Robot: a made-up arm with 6 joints.
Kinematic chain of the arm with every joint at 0, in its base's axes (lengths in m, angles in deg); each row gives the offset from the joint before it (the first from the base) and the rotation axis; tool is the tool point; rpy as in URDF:
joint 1: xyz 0 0 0.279 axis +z
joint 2: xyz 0 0 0 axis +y
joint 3: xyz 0.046 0 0.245 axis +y
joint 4: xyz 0.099 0 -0.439 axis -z
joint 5: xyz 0 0 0 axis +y
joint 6: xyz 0.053 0 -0.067 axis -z
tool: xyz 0 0 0 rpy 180 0 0
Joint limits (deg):
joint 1: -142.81..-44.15
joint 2: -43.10..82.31
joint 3: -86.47..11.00
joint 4: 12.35..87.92
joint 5: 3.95..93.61
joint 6: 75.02..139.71
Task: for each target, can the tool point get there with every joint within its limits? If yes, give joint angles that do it. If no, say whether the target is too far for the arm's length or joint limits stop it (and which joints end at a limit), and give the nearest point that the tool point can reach.
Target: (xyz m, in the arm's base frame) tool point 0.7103 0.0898 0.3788
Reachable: no: joint limits stop it (at a limit: joint 1, joint 4, joint 5) | nearest point 0.3697 -0.2611 0.3788 | short by 0.489 m
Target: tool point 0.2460 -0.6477 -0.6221
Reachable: no: too far | nearest point 0.1514 -0.3987 -0.2353 | short by 0.470 m
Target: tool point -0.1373 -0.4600 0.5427
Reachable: yes | joints -111.50 -15.46 -70.41 40.54 85.70 134.77
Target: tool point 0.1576 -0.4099 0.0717
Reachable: yes | joints -70.92 19.11 -46.73 42.87 53.28 105.77
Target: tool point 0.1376 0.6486 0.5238
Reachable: no: joint limits stop it (at a limit: joint 2, joint 3, joint 4) | nearest point 0.0550 0.2594 0.2408 | short by 0.488 m
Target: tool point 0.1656 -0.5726 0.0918
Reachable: yes | joints -71.11 40.01 -76.97 62.24 16.01 116.59
